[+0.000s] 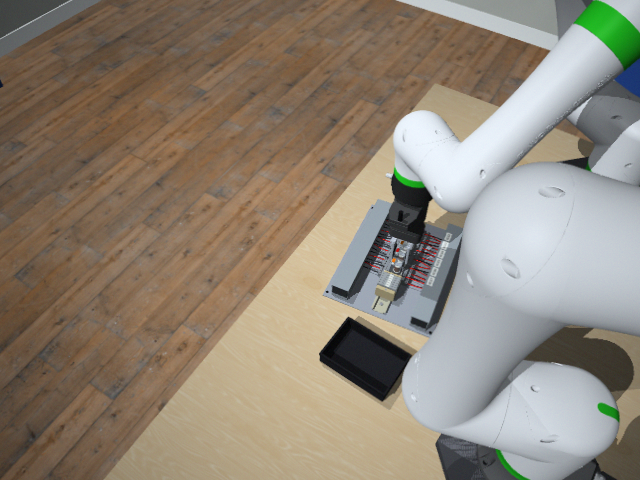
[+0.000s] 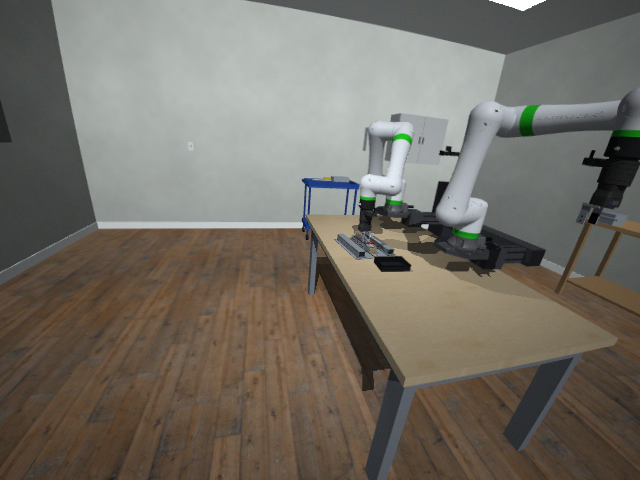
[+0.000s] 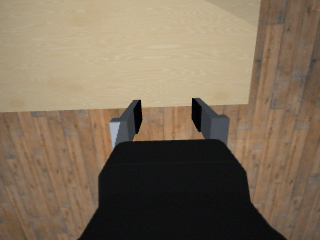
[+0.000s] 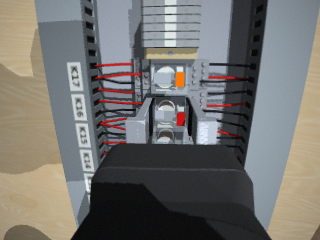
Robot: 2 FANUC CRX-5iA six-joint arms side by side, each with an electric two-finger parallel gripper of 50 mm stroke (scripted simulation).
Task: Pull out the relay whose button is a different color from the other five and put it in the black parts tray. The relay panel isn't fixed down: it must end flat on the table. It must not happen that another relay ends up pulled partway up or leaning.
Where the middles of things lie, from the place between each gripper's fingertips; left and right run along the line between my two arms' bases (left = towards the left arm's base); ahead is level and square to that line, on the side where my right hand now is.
My right gripper [image 1: 399, 258] is now 10 mm above the red-button relay [image 4: 170, 113]. The rest, counted from my right hand: orange-button relay [image 4: 165, 78]: 10 mm behind, 30 mm to the left, 10 mm below; then relay panel [image 1: 372, 290]: 10 mm to the right, 40 mm below; then black parts tray [image 1: 366, 354]: 40 mm behind, 260 mm to the left, 50 mm below.
My left hand [image 2: 585, 223] is 570 mm to the left of the black parts tray, 420 mm above it and 310 mm short of it. The rest, counted from my left hand: orange-button relay (810 mm to the right, 390 mm below, 340 mm ahead); then red-button relay (840 mm to the right, 390 mm below, 350 mm ahead); then relay panel (850 mm to the right, 420 mm below, 350 mm ahead).
